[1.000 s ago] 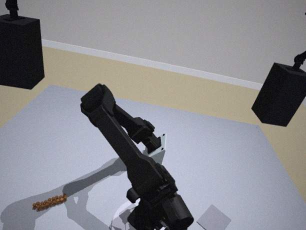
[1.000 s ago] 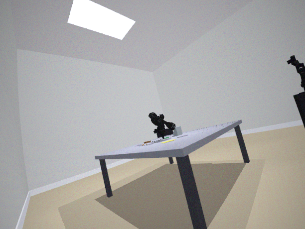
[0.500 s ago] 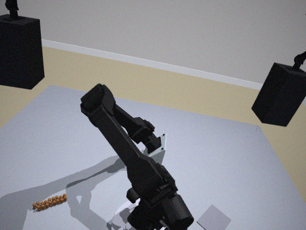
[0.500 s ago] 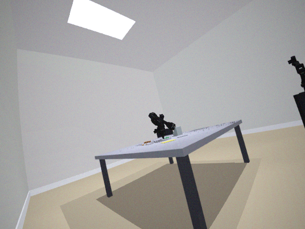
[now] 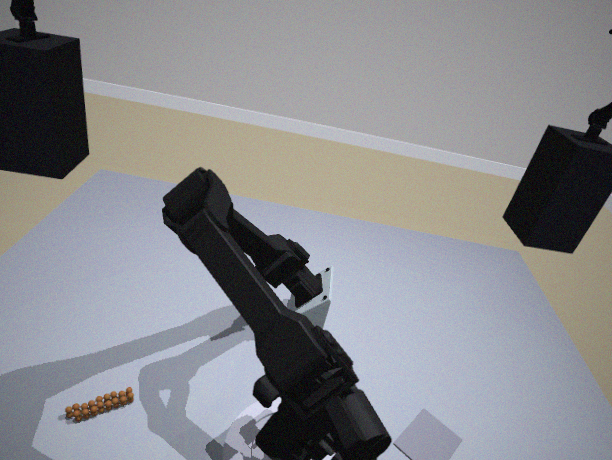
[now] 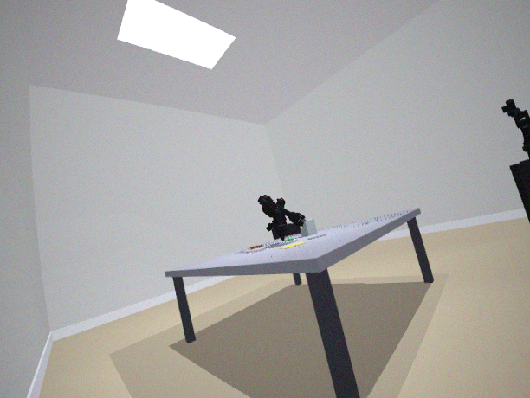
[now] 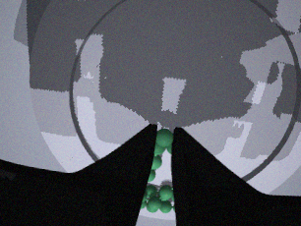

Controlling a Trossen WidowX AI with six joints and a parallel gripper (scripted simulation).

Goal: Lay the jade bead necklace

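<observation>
The round bead board lies 1 cm to the right of my gripper tip and 1 cm below it. Also, from my gripper tip: yellow strip (19 cm ahead, 21 cm to the left, 2 cm below); flat grey square (5 cm behind, 22 cm to the left, 2 cm below).
</observation>
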